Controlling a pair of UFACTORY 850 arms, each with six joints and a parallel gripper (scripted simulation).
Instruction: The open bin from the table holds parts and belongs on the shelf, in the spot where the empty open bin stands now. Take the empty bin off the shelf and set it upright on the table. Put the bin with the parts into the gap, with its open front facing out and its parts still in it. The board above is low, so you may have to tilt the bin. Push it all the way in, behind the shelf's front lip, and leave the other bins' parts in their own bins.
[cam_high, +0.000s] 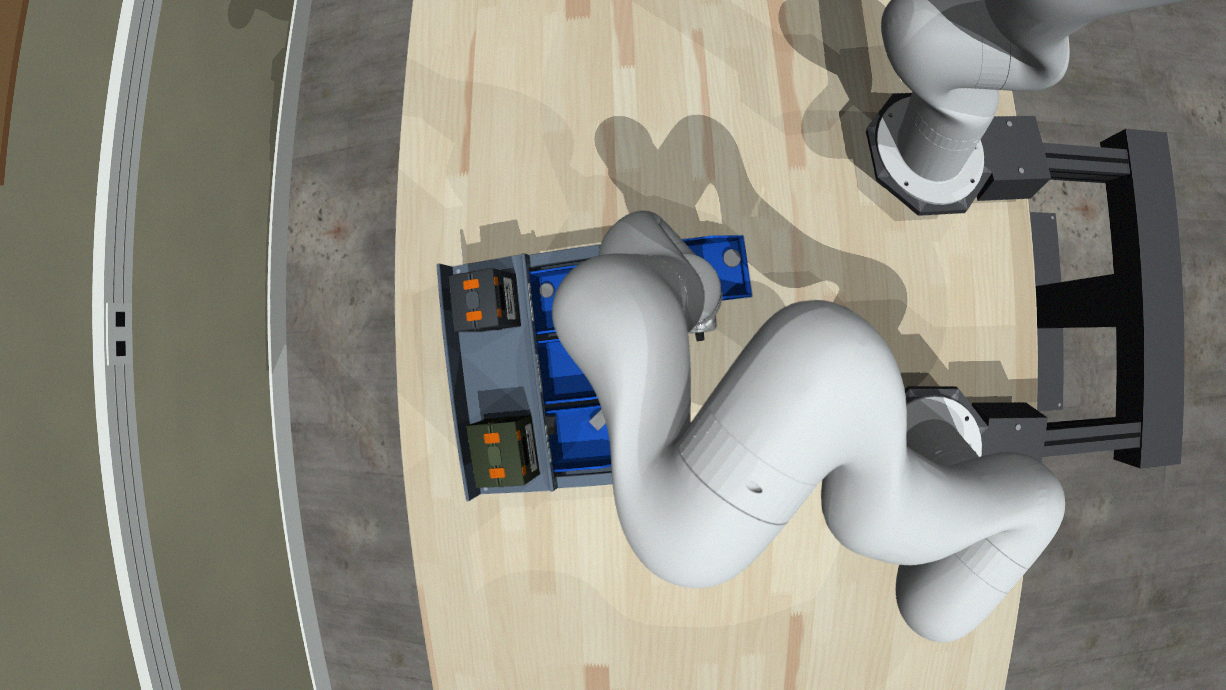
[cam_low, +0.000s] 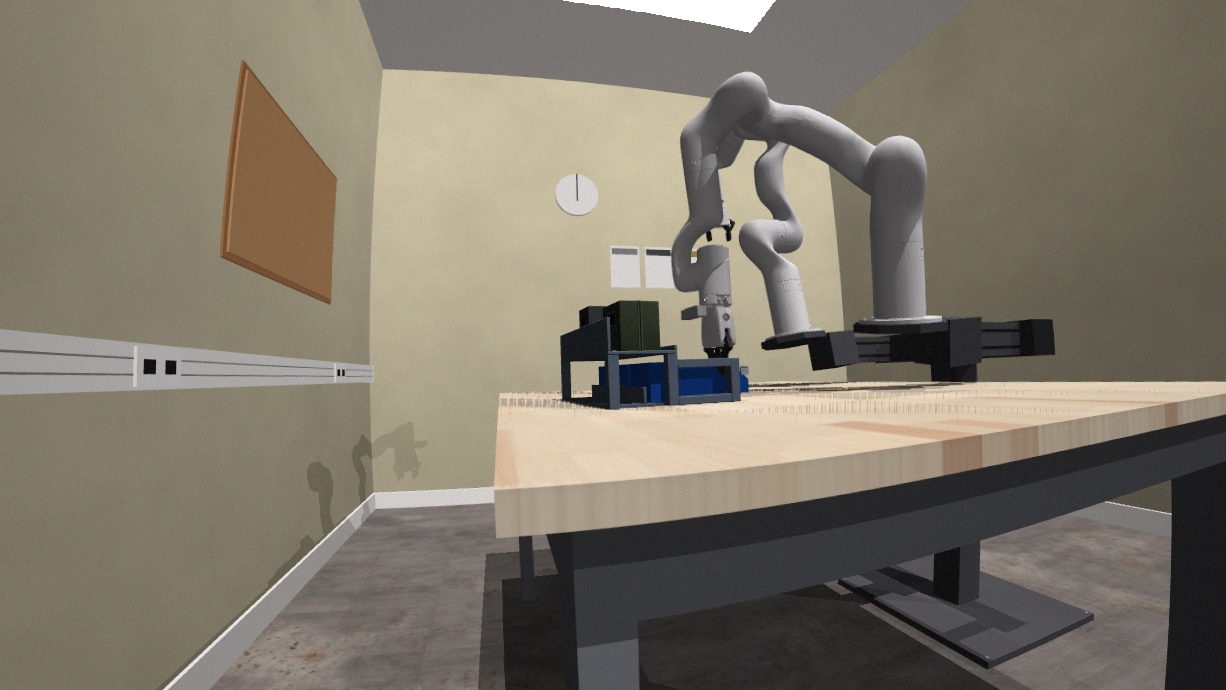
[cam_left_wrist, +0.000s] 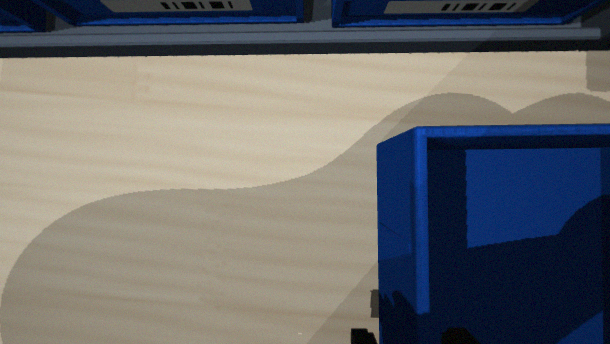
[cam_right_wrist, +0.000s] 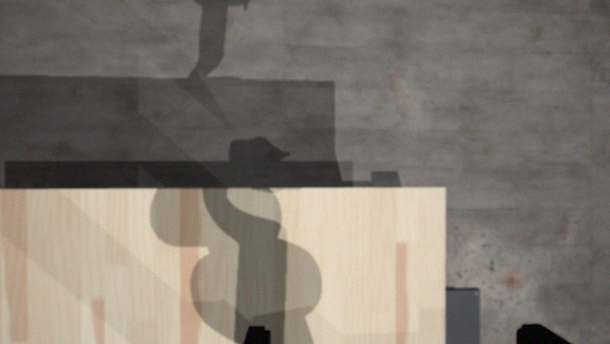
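Observation:
Now: left hand 23 cm short of the grey shelf and 12 cm to the right of it. Round my left hand: square grey part 15 cm ahead, 20 cm to the left, 5 cm below.

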